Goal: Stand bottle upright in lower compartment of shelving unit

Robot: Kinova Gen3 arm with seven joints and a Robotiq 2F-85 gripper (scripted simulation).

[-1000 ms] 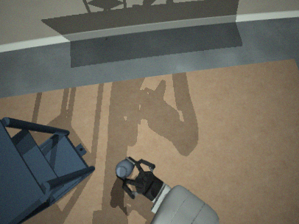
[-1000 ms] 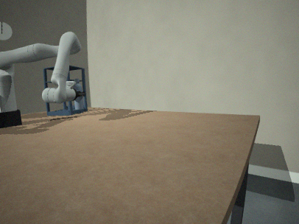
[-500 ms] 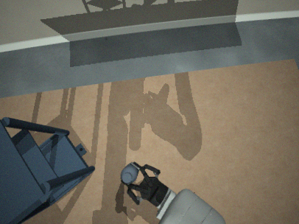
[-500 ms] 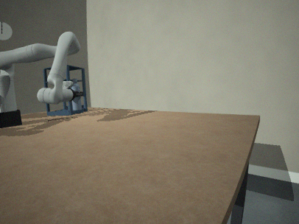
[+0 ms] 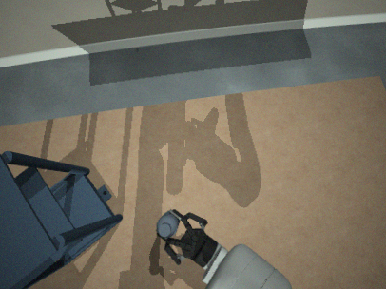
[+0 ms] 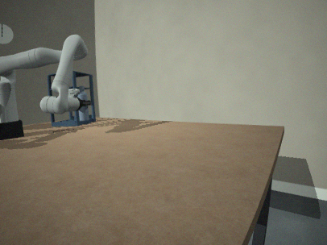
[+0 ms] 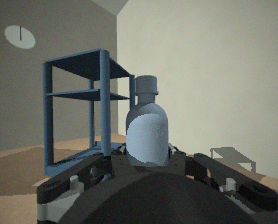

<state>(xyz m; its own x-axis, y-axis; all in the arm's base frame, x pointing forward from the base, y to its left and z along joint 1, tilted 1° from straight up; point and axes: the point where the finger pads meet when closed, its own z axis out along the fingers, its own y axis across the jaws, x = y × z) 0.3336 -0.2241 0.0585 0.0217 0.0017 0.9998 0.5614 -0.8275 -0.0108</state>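
Now: hand 120 mm short of the shelving unit, 310 mm to the right of it and 40 mm below it. The rest, counted from my hand: pale blue bottle 30 mm above.
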